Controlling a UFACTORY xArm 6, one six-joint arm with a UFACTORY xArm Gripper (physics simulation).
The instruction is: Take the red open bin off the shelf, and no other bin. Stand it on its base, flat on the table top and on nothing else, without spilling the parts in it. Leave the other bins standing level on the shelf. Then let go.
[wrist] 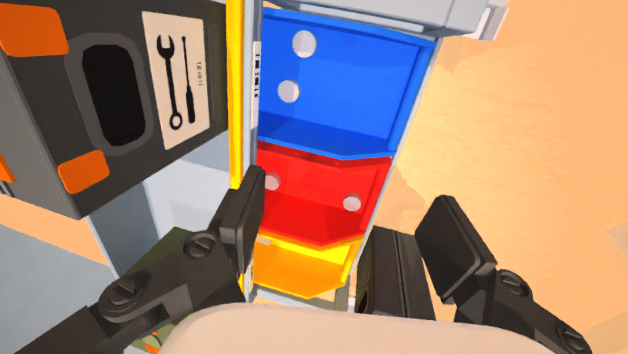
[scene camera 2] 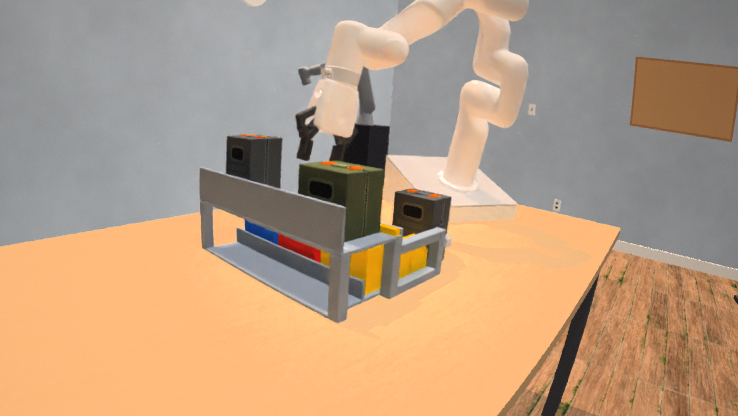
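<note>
The red open bin sits in the shelf between the blue bin and the yellow bin. Two pale round parts show inside it in the wrist view; in scene camera 2 most of it is hidden. My gripper is open and empty, above the shelf. In the wrist view its left finger overlaps the red bin's left edge, and its right finger shows beyond the bin's right side. The blue bin also holds two pale round parts.
A tall dark grey case and a green case stand beside the bin row. A yellow strip runs along the row. A smaller dark case stands on the other side, near the yellow bin.
</note>
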